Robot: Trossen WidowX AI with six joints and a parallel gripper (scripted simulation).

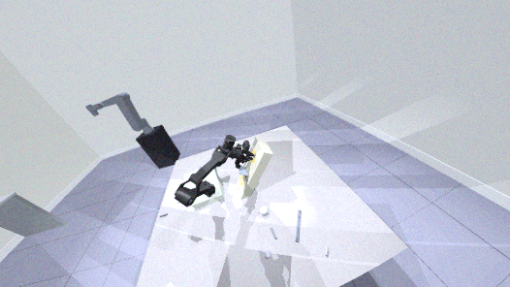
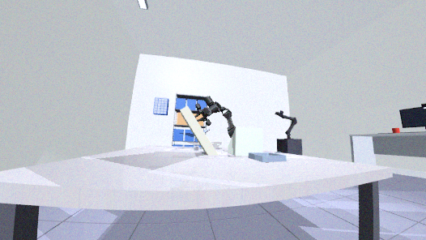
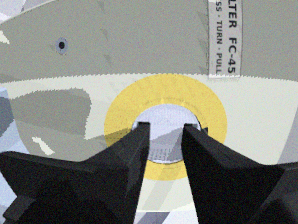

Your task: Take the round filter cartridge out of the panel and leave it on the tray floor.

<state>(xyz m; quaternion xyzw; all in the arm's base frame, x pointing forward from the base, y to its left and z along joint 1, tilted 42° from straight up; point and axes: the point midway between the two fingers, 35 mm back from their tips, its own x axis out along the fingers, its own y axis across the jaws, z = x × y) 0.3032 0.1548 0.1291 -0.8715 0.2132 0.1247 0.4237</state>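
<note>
My gripper tip is now 80 mm above the service panel and 40 mm past it. The rest, counted from my gripper tip: blue-grey tray 440 mm behind, 250 mm to the left, 230 mm below; then round filter cartridge 10 mm below, 10 mm ahead.
</note>
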